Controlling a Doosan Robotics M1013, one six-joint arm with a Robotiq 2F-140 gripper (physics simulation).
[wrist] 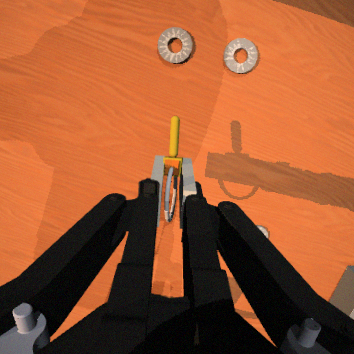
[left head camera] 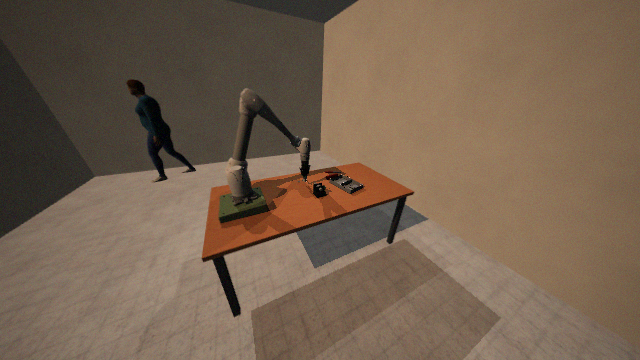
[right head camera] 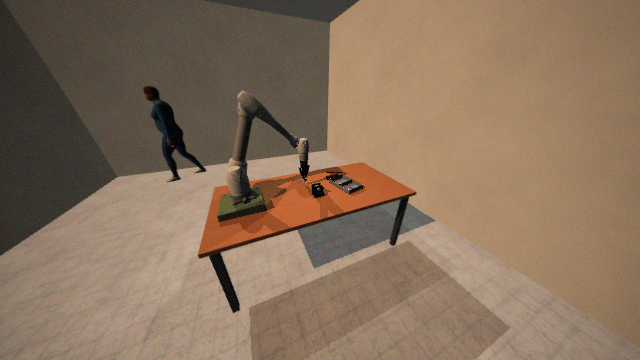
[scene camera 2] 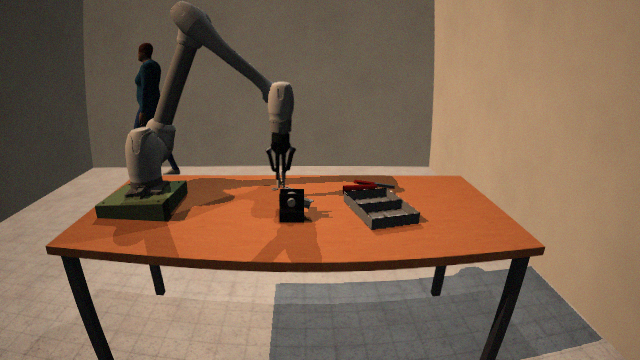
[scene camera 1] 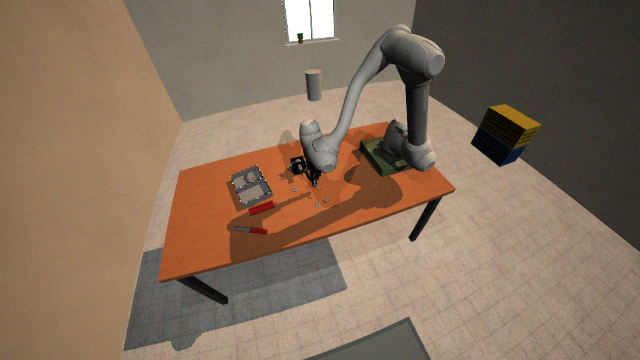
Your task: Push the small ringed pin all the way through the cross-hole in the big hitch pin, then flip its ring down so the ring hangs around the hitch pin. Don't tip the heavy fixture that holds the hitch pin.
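Frame: origin at the arm's base, x ahead, y left, z up, level; centimetres.
Seen in the pictures: gripper, fingertip midpoint: [wrist: 171, 171] [left head camera: 305, 181] [right head camera: 304, 181] [scene camera 2: 280, 186] [scene camera 1: 315, 186]; arm's base, link origin: [left head camera: 243, 197] [right head camera: 243, 197] [scene camera 2: 147, 190] [scene camera 1: 391, 153].
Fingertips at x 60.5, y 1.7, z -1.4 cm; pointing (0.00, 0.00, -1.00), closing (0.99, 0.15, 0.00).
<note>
Pixels of each thing's top centre, then the offset from my fingertips to it. "*": a spot on its surface instead.
- small ringed pin, surface spot: [wrist: 174, 136] * dx -0.5, dy +3.3, dz +1.4 cm
- black fixture, top centre: [scene camera 2: 295, 190] [scene camera 1: 296, 161] [left head camera: 319, 184] [right head camera: 317, 184] dx +3.8, dy -21.3, dz +5.4 cm
- hitch pin's round end, surface spot: [scene camera 2: 291, 202] * dx +1.6, dy -27.4, dz +3.1 cm
- grey divided tray, top centre: [scene camera 2: 380, 201] [scene camera 1: 249, 183] [right head camera: 345, 181] [left head camera: 346, 181] dx +36.9, dy -22.8, dz -0.2 cm
- red block, top centre: [scene camera 2: 360, 185] [scene camera 1: 260, 206] dx +34.8, dy -1.2, dz -0.4 cm
- red-handled tool, top centre: [scene camera 2: 374, 182] [scene camera 1: 249, 229] dx +45.0, dy +9.6, dz -3.3 cm
My gripper [wrist: 171, 171] [scene camera 2: 280, 186] [scene camera 1: 315, 184] is shut on the small ringed pin [wrist: 174, 136]. In the wrist view, the pin's yellow shaft points out beyond the fingertips, its square head is between the pads, and its silver ring [wrist: 167, 210] lies back between the fingers, seen nearly edge-on. The pin's shadow falls apart from it, so it is held above the table. The black fixture [scene camera 2: 285, 216] [left head camera: 318, 190] [right head camera: 317, 190] stands upright, nearer scene camera 2 than the gripper. The hitch pin's round end [scene camera 2: 291, 202] shows on its face. The cross-hole cannot be made out.
Several washers [wrist: 164, 46] [wrist: 231, 55] [scene camera 1: 294, 190] lie near the gripper. A grey divided tray [scene camera 2: 396, 221] stands beyond the fixture from the robot's green base [scene camera 2: 132, 211]. A red block [scene camera 1: 261, 208] and a red-handled tool [scene camera 1: 258, 230] lie near the tray. A person [scene camera 2: 150, 90] is behind the table.
</note>
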